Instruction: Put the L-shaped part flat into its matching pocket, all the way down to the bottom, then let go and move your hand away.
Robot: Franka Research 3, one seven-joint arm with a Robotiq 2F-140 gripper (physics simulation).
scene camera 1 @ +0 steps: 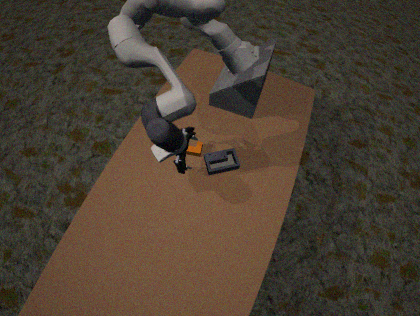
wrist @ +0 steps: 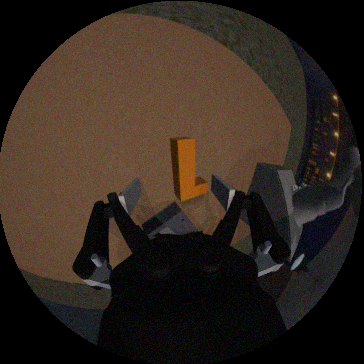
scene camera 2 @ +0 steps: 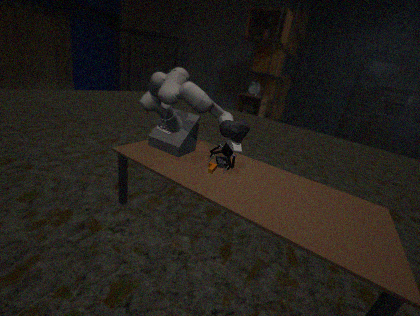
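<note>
The orange L-shaped part [scene camera 1: 196, 148] [scene camera 2: 212, 168] [wrist: 186, 167] lies on the table, outside the tray and beside it. In the wrist view its short leg points right, toward one finger. The dark grey tray with the pocket [scene camera 1: 207, 164] [wrist: 170, 221] sits close to the part; its pale pocket floor and a raised dark block show in the first scene view. In the wrist view the gripper body hides much of the tray. My gripper [scene camera 1: 185, 151] [scene camera 2: 222, 158] [wrist: 175, 183] is wide open and empty, above the table, with its fingers to either side of the part's near end.
The grey wedge-shaped arm base [scene camera 1: 237, 95] [scene camera 2: 172, 142] [wrist: 272, 200] stands on the table [scene camera 1: 165, 225] [scene camera 2: 300, 205] [wrist: 100, 100] beyond the tray. A wooden shelf unit is in the background of the second scene view.
</note>
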